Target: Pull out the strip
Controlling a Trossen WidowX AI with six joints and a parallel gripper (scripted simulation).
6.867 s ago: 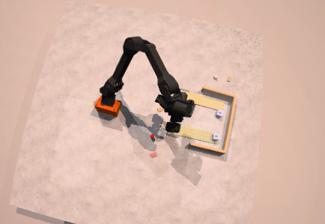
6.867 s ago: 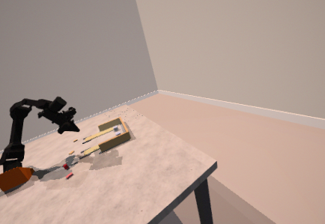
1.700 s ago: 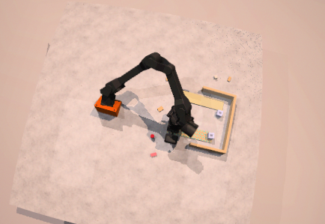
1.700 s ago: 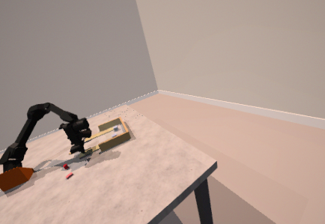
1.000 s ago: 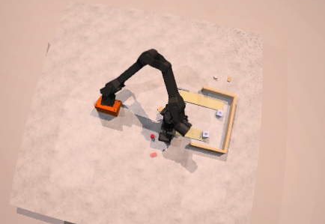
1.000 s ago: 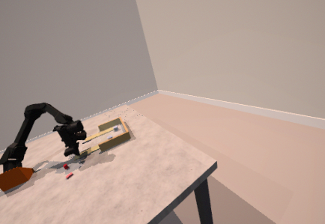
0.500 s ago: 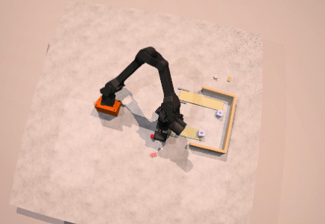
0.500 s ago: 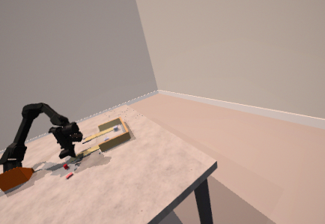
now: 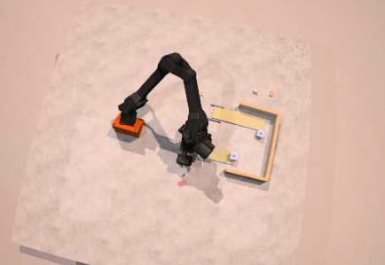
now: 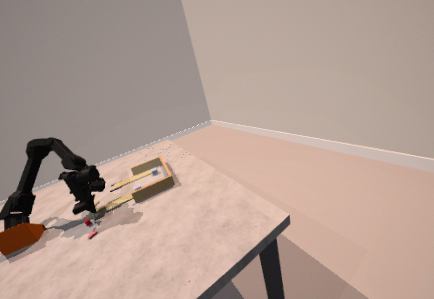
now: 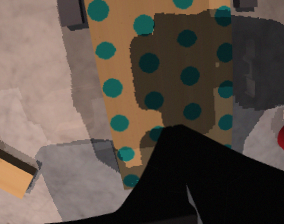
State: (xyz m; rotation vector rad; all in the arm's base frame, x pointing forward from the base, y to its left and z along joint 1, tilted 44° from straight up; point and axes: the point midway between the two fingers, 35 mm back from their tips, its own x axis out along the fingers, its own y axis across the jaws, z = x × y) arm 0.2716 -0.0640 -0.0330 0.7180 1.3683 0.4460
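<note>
Now: gripper tip 90 mm short of the dotted strip and 10 mm to the left of it. Round my gripper tip: pink block: 160 mm to the right, 10 mm behind; then small tan block: 90 mm to the left.
</note>
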